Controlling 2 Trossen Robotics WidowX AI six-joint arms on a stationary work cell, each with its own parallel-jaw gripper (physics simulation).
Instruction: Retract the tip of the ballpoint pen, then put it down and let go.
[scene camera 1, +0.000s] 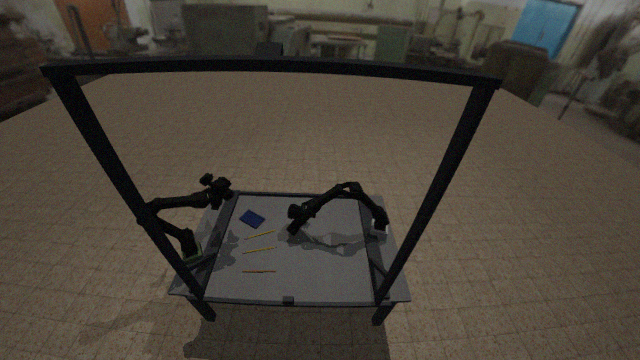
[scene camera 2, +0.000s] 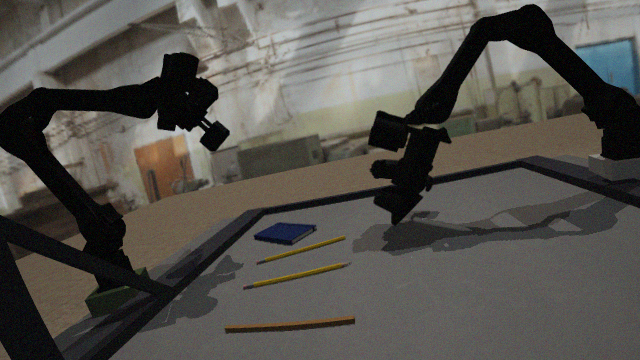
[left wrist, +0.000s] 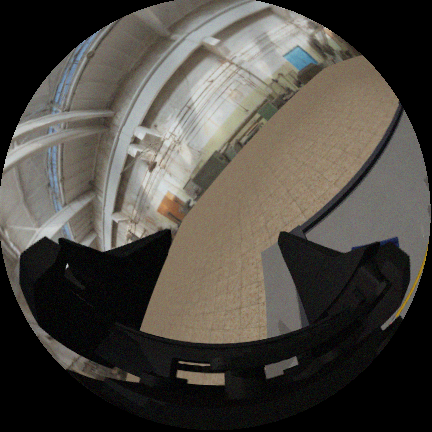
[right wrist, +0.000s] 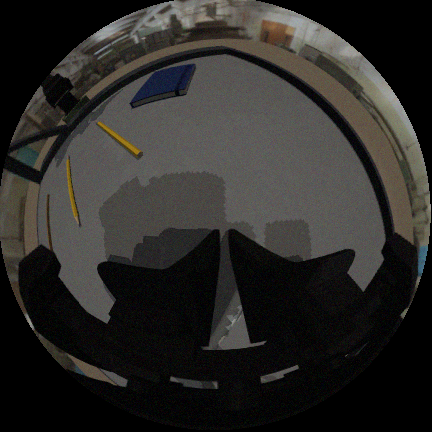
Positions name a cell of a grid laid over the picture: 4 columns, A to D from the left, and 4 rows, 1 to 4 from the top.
Note:
My left gripper (scene camera 2: B2) is open and holds nothing. A pencil (scene camera 2: C4) and a blue notebook (scene camera 2: B3) rest on the table. I also see my right gripper (scene camera 2: C3).
The blue notebook also shows in the right wrist view (right wrist: B1). My left gripper shows as well in the left wrist view (left wrist: C3). My right gripper also shows in the right wrist view (right wrist: C3). The left wrist view does not show the pencil: it is out of frame.

